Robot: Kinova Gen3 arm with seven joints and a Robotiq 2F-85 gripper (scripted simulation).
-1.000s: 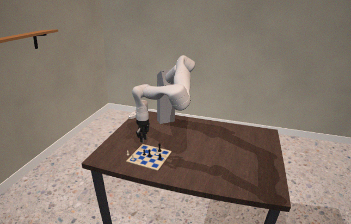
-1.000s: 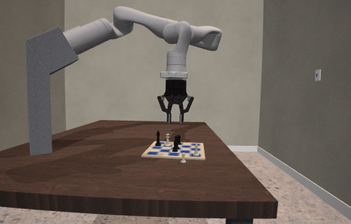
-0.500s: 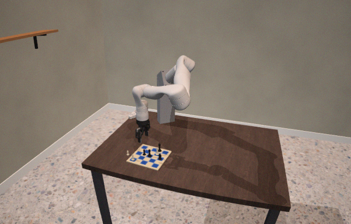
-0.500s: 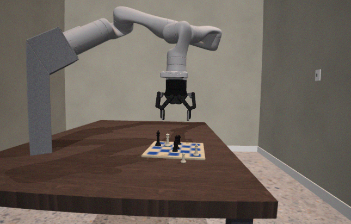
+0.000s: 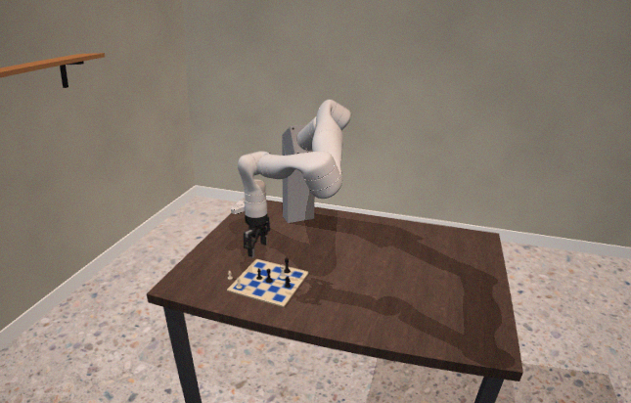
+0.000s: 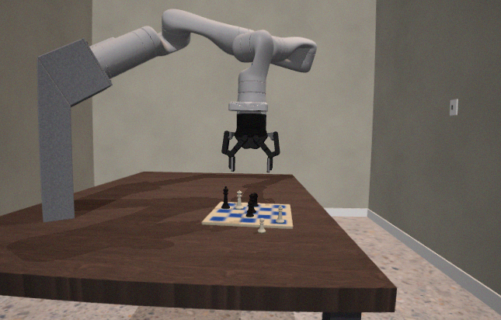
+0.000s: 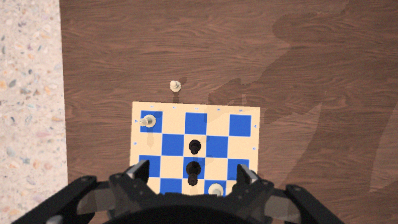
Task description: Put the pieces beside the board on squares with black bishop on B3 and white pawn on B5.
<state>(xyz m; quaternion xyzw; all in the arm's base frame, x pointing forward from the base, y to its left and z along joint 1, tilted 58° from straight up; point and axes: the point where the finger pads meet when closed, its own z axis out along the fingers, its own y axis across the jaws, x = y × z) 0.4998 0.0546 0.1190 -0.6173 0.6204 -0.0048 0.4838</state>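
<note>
Right now my hand is 12 cm above the white pawn, 8 cm to the left of it and 7 cm short of it. The rest, counted from my hand: black chess piece 10 cm behind, 9 cm below, 5 cm to the left; then white queen 10 cm below, 6 cm to the left, 6 cm behind; then chessboard 13 cm below, 4 cm to the left, 1 cm behind.
</note>
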